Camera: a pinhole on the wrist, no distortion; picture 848 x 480 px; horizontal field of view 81.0 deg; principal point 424.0 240.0 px. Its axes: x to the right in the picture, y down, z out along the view. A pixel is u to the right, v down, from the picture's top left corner.
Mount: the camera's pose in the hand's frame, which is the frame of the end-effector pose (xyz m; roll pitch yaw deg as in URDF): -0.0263 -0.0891 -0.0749 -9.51 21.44 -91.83
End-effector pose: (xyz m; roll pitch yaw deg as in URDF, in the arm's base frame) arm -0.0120 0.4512 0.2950 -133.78 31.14 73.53
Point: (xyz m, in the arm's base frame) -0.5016 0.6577 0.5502
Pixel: 806 108
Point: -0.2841 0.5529 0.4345
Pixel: 665 113
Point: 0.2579 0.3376 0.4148
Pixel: behind the camera
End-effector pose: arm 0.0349 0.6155 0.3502 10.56 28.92 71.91
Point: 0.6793 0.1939 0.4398
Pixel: outside the picture
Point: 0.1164 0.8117 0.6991
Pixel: 27 206
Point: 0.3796 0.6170 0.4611
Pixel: 548 265
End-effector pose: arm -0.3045 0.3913 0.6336 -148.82 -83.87 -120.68
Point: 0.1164 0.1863 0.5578
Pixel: 685 100
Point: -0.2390 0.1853 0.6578
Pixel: 181 284
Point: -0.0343 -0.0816 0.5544
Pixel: 388 141
